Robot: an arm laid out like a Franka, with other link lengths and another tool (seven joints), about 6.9 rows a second.
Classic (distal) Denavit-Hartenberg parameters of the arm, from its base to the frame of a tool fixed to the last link. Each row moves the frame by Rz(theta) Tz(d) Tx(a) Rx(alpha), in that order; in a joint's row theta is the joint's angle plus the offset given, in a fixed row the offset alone. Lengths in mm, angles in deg.
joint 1: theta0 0; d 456.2; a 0; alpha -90
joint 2: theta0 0; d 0; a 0; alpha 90
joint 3: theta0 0; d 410.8; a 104; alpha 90
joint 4: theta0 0; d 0; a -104; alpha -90
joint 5: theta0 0; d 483.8; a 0; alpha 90
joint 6: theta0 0; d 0; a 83.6; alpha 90
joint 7: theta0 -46.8; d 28; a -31.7; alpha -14.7
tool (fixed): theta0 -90; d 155; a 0; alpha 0
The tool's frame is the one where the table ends.
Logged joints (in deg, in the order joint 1, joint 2, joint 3, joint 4, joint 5, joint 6, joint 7), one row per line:
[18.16 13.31 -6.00 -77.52 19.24 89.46 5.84]
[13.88 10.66 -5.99 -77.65 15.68 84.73 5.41]
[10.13 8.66 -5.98 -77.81 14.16 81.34 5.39]
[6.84 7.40 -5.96 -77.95 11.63 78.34 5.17]
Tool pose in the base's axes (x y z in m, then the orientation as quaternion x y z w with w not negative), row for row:
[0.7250 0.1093 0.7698 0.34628 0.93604 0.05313 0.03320]
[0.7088 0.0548 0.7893 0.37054 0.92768 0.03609 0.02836]
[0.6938 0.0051 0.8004 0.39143 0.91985 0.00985 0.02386]
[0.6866 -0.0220 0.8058 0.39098 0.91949 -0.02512 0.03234]
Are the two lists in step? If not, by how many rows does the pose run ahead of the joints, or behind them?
The pose runs 1 row ahead of the joints: the pose in row i belongs to the joints in row i + 1.
